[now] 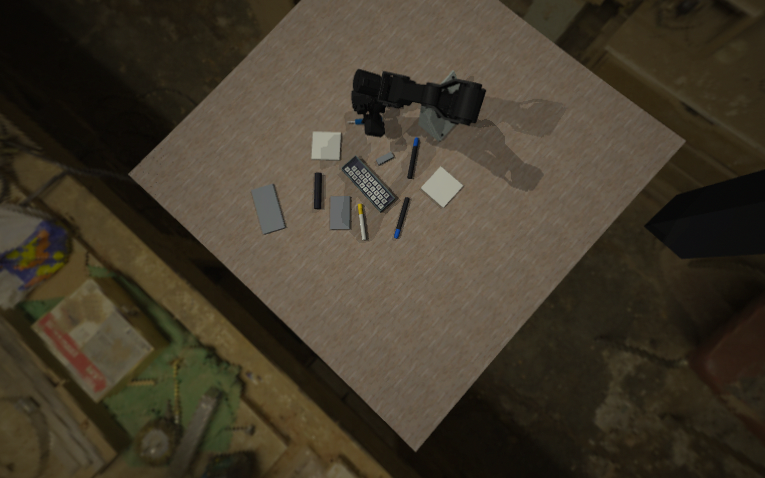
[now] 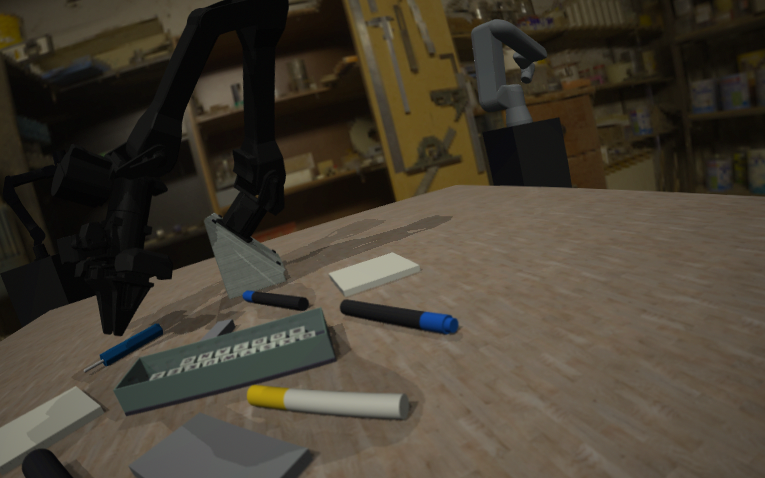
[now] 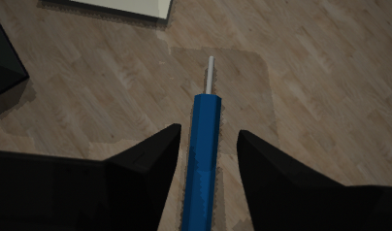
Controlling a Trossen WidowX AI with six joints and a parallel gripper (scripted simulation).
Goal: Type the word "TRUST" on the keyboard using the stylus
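Now: gripper tip 2 cm above the blue stylus, 1 cm to the left of it and 1 cm short of it. Round my gripper tip: yellow-capped marker (24 cm to the left, 23 cm ahead, 2 cm below).
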